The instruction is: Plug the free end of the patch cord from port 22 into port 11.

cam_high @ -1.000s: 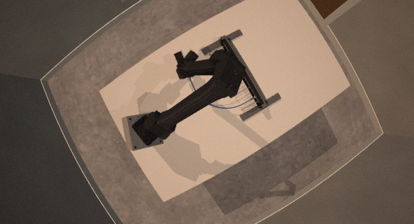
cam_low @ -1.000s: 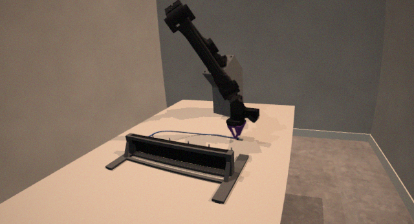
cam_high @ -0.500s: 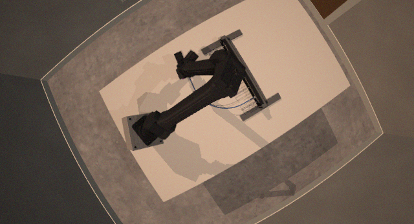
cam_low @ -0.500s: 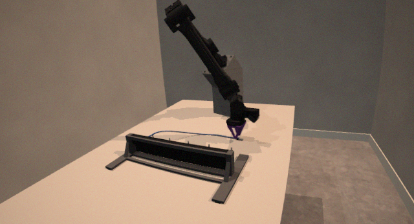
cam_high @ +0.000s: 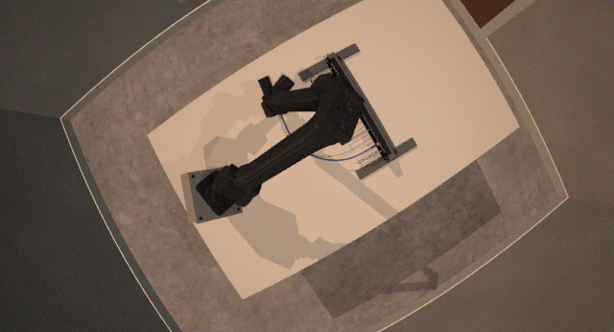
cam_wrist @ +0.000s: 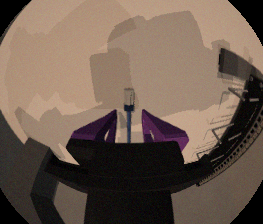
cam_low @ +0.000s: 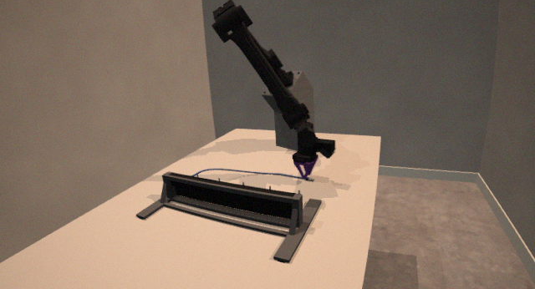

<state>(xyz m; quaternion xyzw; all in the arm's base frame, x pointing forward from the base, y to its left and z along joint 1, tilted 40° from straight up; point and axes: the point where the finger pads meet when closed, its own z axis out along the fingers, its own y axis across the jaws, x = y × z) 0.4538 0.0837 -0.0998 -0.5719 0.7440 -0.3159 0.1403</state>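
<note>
Right now the plug is 10 mm ahead of my hand, 20 mm to the left of it and 20 mm below it.
</note>
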